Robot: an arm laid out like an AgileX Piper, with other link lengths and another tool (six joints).
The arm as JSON. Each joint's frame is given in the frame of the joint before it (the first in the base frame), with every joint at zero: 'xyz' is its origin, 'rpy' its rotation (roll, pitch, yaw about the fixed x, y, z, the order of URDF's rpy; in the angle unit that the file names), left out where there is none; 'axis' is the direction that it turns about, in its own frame. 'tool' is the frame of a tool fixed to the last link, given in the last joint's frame.
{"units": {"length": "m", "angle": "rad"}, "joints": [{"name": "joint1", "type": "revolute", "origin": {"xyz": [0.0, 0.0, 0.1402]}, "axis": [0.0, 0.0, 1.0]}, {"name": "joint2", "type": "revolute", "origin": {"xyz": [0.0, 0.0, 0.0]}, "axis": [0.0, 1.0, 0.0]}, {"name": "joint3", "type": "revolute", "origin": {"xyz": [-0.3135, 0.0, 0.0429]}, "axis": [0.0, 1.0, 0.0]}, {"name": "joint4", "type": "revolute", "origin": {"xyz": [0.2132, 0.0, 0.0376]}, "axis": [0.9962, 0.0, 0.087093]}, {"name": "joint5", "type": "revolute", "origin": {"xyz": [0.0, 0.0, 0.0]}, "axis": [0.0, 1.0, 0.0]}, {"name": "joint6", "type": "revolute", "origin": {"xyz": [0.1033, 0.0, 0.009]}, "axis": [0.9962, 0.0, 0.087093]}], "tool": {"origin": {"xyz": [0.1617, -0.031, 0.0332], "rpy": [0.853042, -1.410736, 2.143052]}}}
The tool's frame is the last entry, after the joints.
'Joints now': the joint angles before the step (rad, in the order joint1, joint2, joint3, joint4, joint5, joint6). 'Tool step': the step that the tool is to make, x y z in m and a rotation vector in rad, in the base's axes. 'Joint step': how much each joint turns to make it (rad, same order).
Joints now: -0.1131, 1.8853, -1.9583, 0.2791, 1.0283, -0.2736
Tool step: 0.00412, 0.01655, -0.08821, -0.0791, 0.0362, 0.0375
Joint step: 0.0713, 0.0152, 0.3495, -0.0374, -0.3325, -0.0676
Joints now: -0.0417, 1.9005, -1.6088, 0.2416, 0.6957, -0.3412
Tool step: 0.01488, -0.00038, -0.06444, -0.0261, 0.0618, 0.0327
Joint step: 0.0000, 0.1244, 0.0321, 0.0246, -0.0869, -0.0770
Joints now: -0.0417, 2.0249, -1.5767, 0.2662, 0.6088, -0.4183
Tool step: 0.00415, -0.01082, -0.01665, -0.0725, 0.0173, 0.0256
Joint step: 0.0000, 0.0376, -0.0052, -0.0759, -0.0184, -0.0018
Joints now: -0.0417, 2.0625, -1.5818, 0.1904, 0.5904, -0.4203
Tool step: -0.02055, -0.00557, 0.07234, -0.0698, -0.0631, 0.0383
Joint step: 0.0008, -0.1543, -0.0116, -0.0756, 0.1010, 0.0002
